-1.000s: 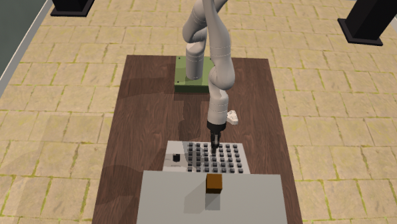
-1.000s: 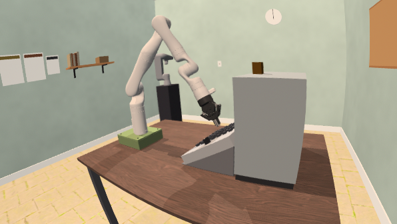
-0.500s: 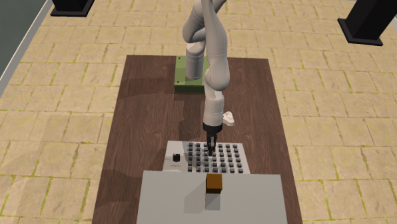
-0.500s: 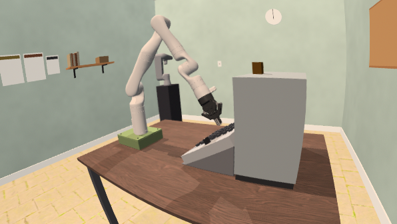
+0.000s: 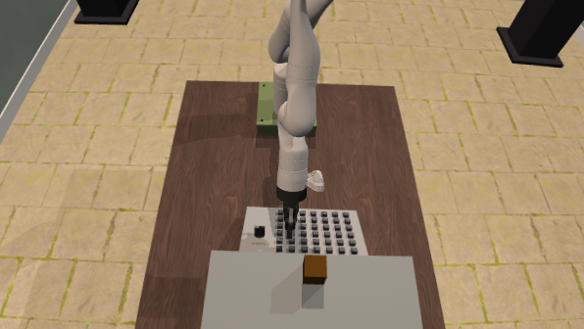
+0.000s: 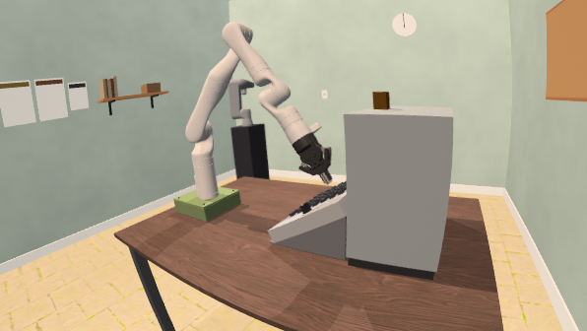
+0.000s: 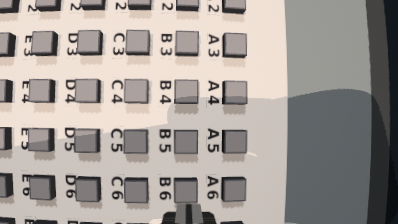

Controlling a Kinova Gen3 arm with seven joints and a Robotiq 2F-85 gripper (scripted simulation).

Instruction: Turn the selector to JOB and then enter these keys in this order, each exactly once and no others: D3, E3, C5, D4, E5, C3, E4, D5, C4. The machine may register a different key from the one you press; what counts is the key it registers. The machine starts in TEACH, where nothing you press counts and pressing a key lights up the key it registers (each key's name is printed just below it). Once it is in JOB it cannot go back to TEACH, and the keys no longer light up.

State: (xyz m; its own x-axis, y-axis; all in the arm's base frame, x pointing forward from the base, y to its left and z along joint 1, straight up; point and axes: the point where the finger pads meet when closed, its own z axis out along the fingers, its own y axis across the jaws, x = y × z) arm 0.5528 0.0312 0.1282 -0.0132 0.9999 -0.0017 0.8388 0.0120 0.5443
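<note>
The C5 key lies 40 mm to the left of my hand and 60 mm below it. The rest, counted from my hand: C4 key: 80 mm to the left, 60 mm below; then key D7: 30 mm behind, 30 mm to the right, 80 mm below; then D5 key: 30 mm behind, 40 mm to the left, 80 mm below.
</note>
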